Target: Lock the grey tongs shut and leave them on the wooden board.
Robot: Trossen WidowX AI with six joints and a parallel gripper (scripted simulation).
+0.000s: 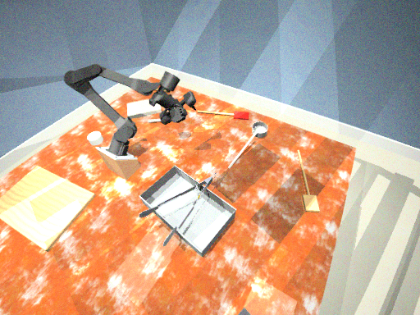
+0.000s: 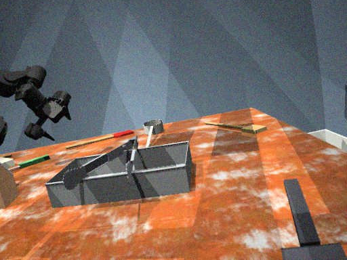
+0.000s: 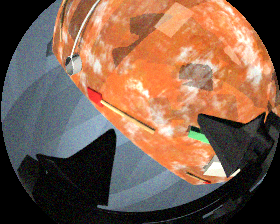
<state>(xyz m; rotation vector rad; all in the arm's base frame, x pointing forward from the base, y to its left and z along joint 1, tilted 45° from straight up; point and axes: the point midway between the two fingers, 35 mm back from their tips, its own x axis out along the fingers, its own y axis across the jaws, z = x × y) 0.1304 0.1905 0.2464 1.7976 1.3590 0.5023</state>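
The grey roasting tin lies 210 mm ahead of my gripper tip, 370 mm to the right of it and 80 mm below it. Round my gripper tip: white block (330 mm behind, 40 mm to the left, 90 mm below); green-handled tool (170 mm behind, 10 mm to the left, 100 mm below); red-headed spatula (120 mm ahead, 200 mm to the left, 100 mm below).
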